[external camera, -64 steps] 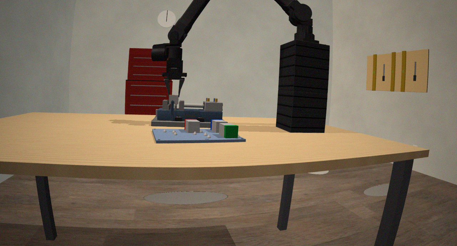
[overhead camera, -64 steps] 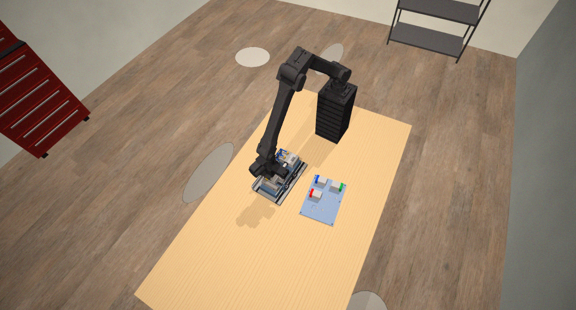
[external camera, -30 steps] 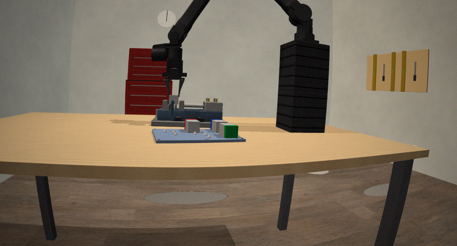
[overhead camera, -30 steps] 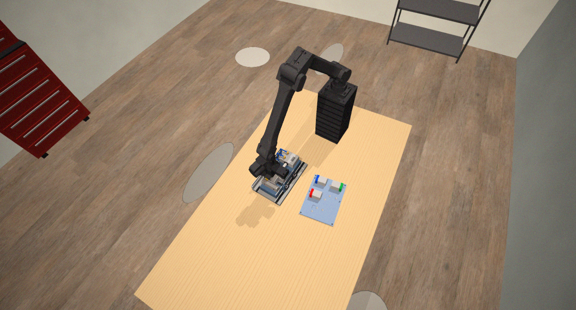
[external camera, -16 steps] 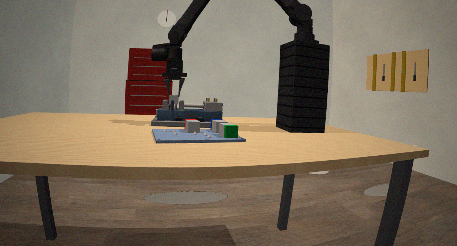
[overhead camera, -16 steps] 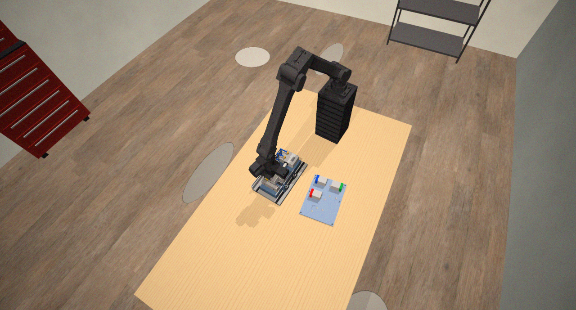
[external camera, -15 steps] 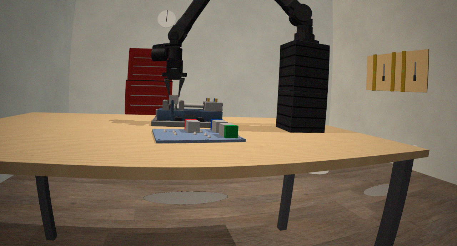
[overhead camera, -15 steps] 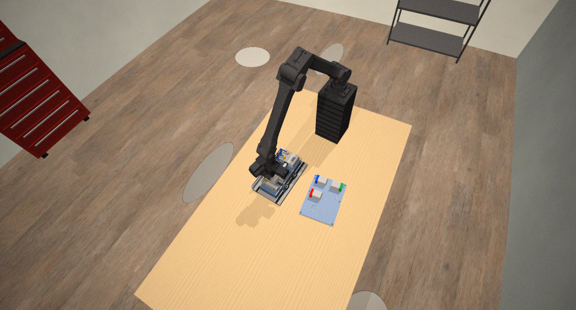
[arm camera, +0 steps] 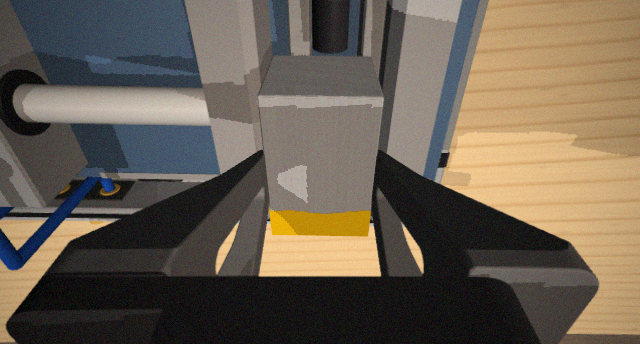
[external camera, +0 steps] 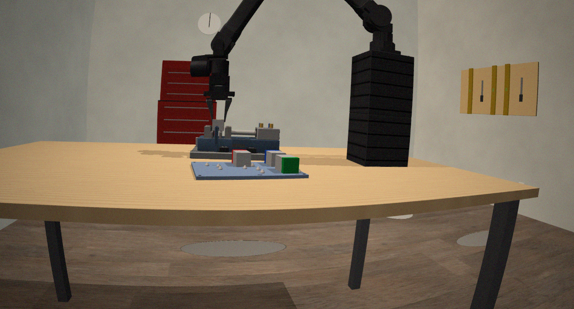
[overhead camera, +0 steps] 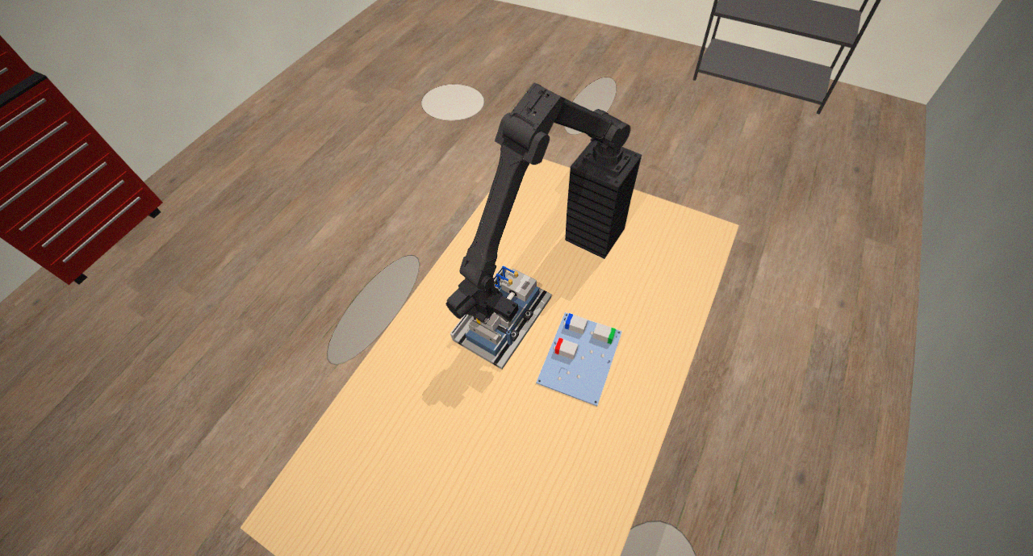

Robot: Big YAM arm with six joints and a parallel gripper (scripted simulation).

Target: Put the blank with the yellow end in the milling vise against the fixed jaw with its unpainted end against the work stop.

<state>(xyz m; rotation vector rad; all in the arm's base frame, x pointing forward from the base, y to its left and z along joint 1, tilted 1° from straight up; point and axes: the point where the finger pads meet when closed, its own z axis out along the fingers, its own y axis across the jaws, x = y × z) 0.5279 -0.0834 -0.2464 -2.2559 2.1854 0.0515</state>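
Now: the yellow-ended blank 20 mm below my hand. Round my hand: work stop rod (50 mm to the left, 30 mm below); then fixed jaw (30 mm ahead, 10 mm to the left, 40 mm below); then moving jaw (30 mm behind, 10 mm to the left, 40 mm below).
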